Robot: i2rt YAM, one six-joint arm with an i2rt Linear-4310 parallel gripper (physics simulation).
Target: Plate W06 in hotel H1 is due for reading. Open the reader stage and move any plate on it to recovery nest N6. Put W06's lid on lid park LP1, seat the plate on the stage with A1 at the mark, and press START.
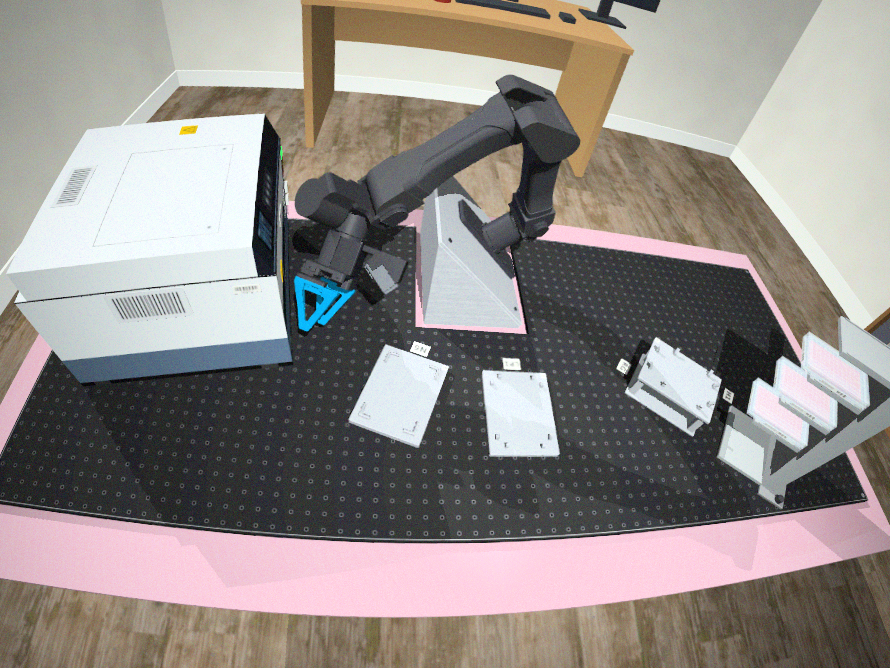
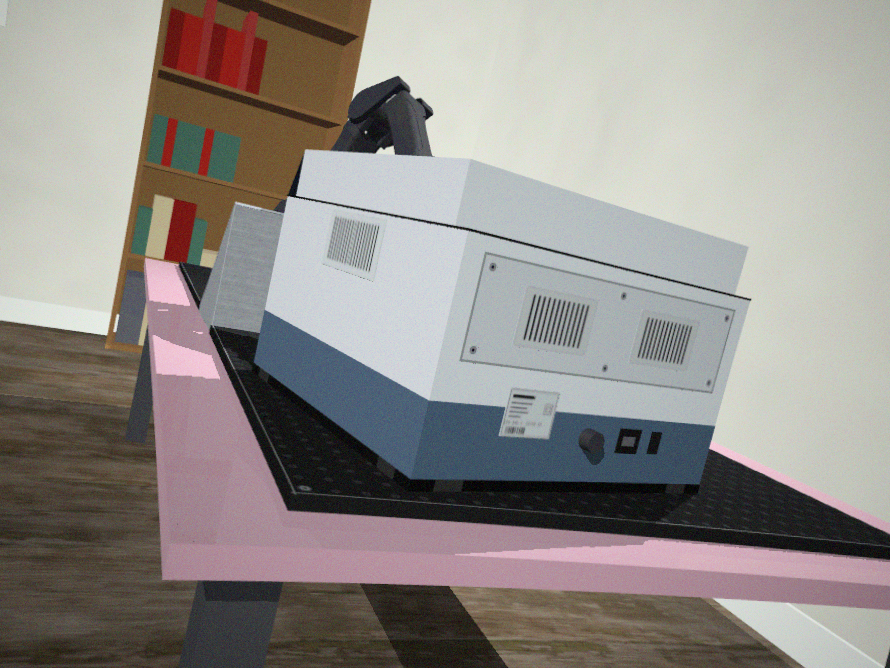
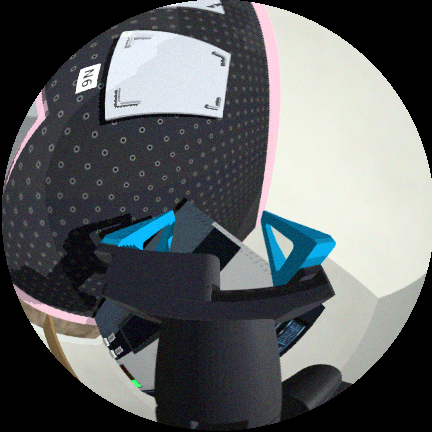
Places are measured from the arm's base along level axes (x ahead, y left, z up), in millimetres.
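Where they show: gripper, fingertip midpoint: (image 1: 312, 326) (image 3: 217, 214); arm's base, link origin: (image 1: 485, 241).
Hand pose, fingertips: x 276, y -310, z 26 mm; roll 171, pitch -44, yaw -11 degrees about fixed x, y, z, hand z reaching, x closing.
Observation:
Things, the pixels of their top centre, and the offset from my fingertips. "pt": a spot on its surface instead.
- blue reader, top centre: (image 2: 515, 196) (image 1: 156, 175) (image 3: 241, 347) 139 mm back, 269 mm right, 177 mm up
- Nest N6, top centre: (image 3: 182, 67) (image 1: 401, 389) 55 mm ahead, 150 mm left, 84 mm down
- Lid park LP1, top centre: (image 1: 521, 408) 81 mm ahead, 355 mm left, 82 mm down
- Hotel H1, surface spot: (image 1: 833, 445) pt 238 mm ahead, 847 mm left, 84 mm up
My gripper (image 1: 314, 325) (image 3: 217, 214) is open and empty, low in front of the reader's dark front. The white and blue reader (image 1: 150, 208) (image 2: 359, 302) stands at the left; no extended stage shows, and its front is seen obliquely. Nest N6 (image 1: 398, 395) (image 3: 167, 77) is a bare white plate with corner guides. Lid park LP1 (image 1: 520, 413) is bare beside it. Hotel H1 (image 1: 833, 445) stands at the far right with pink-welled plates (image 1: 833, 370) (image 1: 805, 394) (image 1: 778, 414) on its levels; their labels are too small to read. START cannot be made out.
A raised white stand (image 1: 679, 381) with corner posts is between LP1 and the hotel. The arm's grey wedge base (image 1: 467, 280) stands behind N6 and LP1. A green light (image 1: 281, 152) (image 3: 136, 383) shows on the reader's front. A wooden desk (image 1: 460, 32) is behind.

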